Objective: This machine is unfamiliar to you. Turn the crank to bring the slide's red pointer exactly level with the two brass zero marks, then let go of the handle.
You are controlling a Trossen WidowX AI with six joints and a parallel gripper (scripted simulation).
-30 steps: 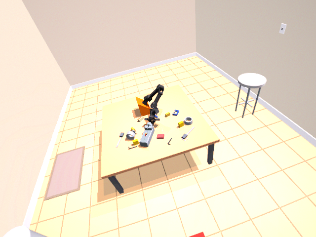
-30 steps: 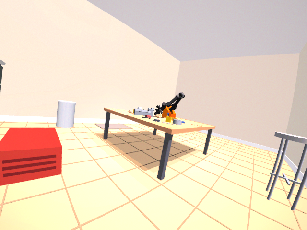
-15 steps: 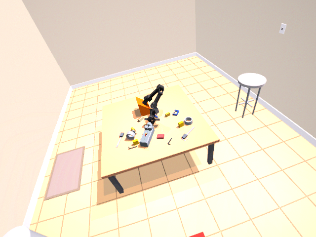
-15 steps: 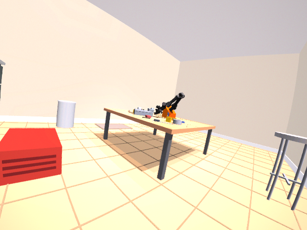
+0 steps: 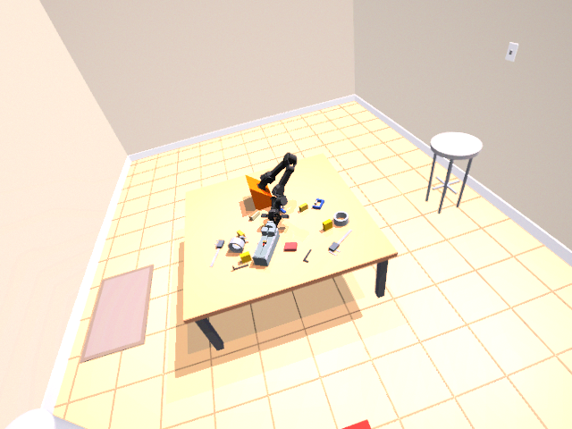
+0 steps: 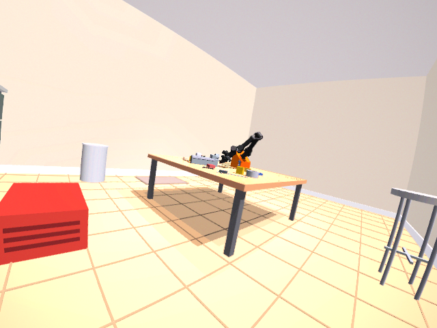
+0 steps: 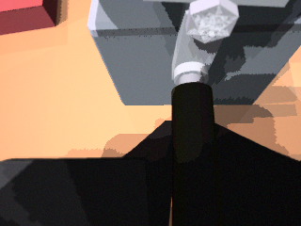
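Now: gripper tip 2 cm past the dark crank handle, 1 cm to the right of it and 2 cm below it. Round my gripper tip: red pointer (16 cm ahead, 10 cm to the right, 5 cm above); red block (18 cm ahead, 6 cm to the left, 2 cm below).
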